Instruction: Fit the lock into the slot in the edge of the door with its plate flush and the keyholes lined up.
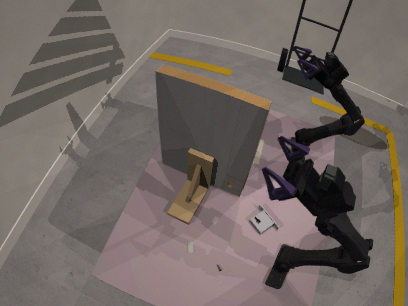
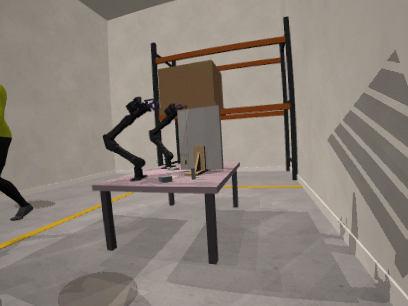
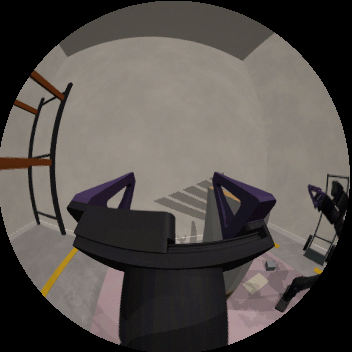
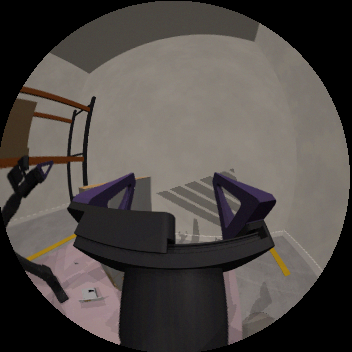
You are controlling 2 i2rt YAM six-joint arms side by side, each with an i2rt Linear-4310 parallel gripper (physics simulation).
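Seen in the pictures: left gripper, fingertip midpoint: [image 1: 272,151] [image 2: 184,105] [image 3: 173,175] [image 4: 51,161]; right gripper, fingertip midpoint: [image 1: 296,53] [image 2: 156,100] [image 3: 308,186] [image 4: 173,176]; left arm's base, origin of the base link: [image 1: 281,266]; right arm's base, origin of the base link: [image 2: 139,178].
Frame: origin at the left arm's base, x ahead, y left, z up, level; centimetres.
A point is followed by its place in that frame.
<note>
The lock [image 1: 262,221] {z 1.9, x 16.1, y -15.5 cm} [image 4: 90,294] {z 2.0, x 16.5, y -17.0 cm}, a pale metal case with a dark keyhole mark and a thin plate along one side, lies flat on the pink table top [image 1: 145,280] {z 0.0, x 46.5, y 30.2 cm}, apart from the door. The grey door [image 1: 205,120] {z 39.7, x 48.9, y -21.6 cm} [image 2: 207,135] {z 30.3, x 57.1, y -25.8 cm} [image 4: 144,195] {z 45.0, x 62.0, y -25.7 cm} stands upright with a small brownish hole [image 1: 229,184] {z 6.6, x 35.9, y -22.9 cm} low near its right side. The slot in its edge cannot be made out. My left gripper [image 1: 272,154] {z 63.0, x 24.2, y -0.6 cm} [image 2: 182,107] {z 63.0, x 24.2, y -0.6 cm} [image 3: 173,175] {z 63.0, x 24.2, y -0.6 cm} is open and empty, high above the table between door and lock. My right gripper [image 1: 297,55] {z 59.0, x 28.7, y -53.8 cm} [image 2: 152,104] {z 59.0, x 28.7, y -53.8 cm} [image 4: 173,176] {z 59.0, x 28.7, y -53.8 cm} is open and empty, raised high beyond the door.
A wooden foot [image 1: 190,205] {z 1.8, x 46.6, y -8.5 cm} braces the door. A small pale piece [image 1: 190,247] {z 0.2, x 37.9, y 8.1 cm} and a small dark piece [image 1: 219,268] {z 0.6, x 23.4, y 11.2 cm} lie in front. A pale block [image 1: 258,152] {z 0.1, x 31.3, y -50.2 cm} [image 3: 255,283] {z 0.1, x 34.5, y -49.9 cm} and a grey block [image 3: 270,265] {z 3.6, x 39.9, y -66.2 cm} lie behind the door. A hand truck [image 1: 303,80] stands beyond the table.
</note>
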